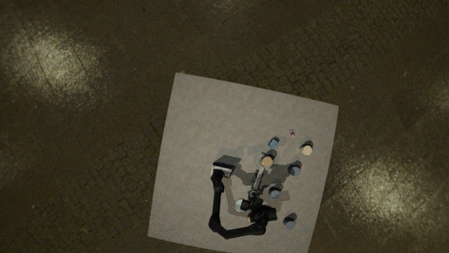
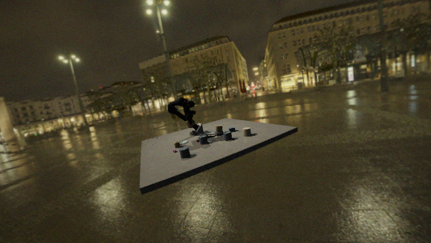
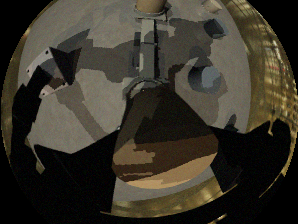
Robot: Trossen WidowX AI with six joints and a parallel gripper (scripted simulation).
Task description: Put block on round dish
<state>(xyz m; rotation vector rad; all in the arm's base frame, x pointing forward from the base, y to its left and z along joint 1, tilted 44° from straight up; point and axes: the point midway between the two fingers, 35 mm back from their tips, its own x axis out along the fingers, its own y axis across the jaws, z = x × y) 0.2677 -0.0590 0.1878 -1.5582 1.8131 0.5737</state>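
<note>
The pale round dish lies 160 mm below my gripper tip, 90 mm to the right of it and 60 mm behind it. Round my gripper tip: blue block: 390 mm to the left, 150 mm below, 130 mm ahead; balance beam: 130 mm to the left, 130 mm below, 40 mm ahead; cup: 20 mm to the right, 10 mm above.
</note>
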